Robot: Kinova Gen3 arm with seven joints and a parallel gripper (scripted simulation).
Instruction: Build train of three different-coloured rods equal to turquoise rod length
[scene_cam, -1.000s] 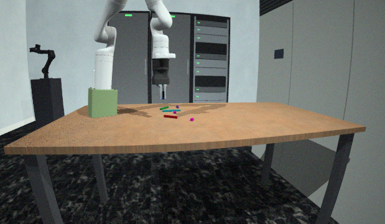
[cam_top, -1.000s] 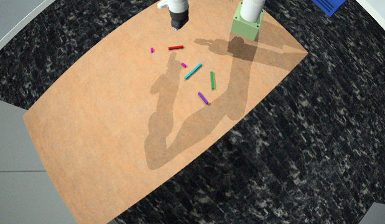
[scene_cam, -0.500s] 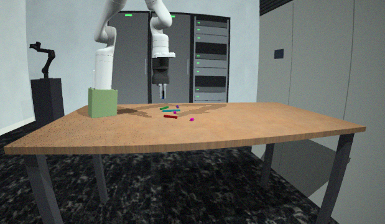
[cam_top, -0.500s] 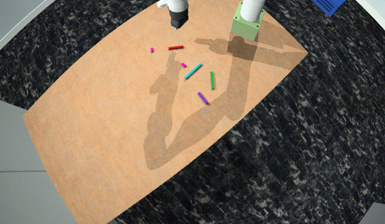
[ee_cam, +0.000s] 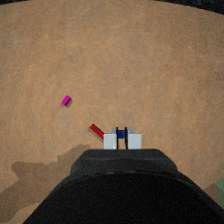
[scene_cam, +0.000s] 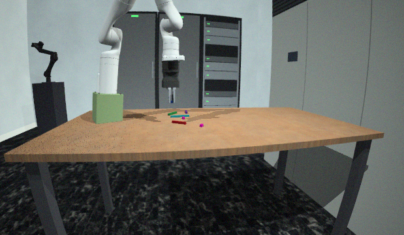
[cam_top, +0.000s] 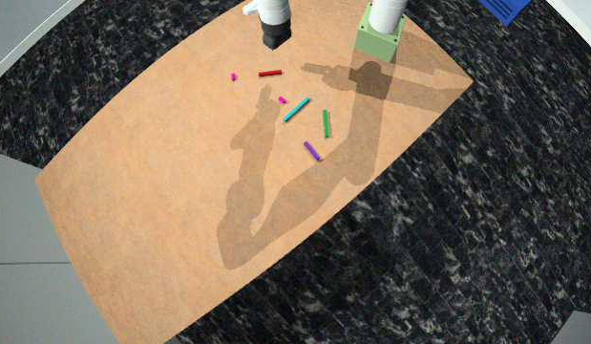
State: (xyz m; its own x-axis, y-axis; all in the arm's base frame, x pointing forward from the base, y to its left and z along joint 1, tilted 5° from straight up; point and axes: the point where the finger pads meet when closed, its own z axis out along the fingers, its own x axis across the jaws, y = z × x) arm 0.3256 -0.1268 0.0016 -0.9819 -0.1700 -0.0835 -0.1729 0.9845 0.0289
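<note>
Right now my hand is 110 mm above the red rod, 30 mm short of it and 20 mm to the right of it. Round my hand: turquoise rod: 170 mm to the left, 110 mm below, 40 mm ahead; blue rod: 10 mm below; green rod: 260 mm to the left, 110 mm below.
</note>
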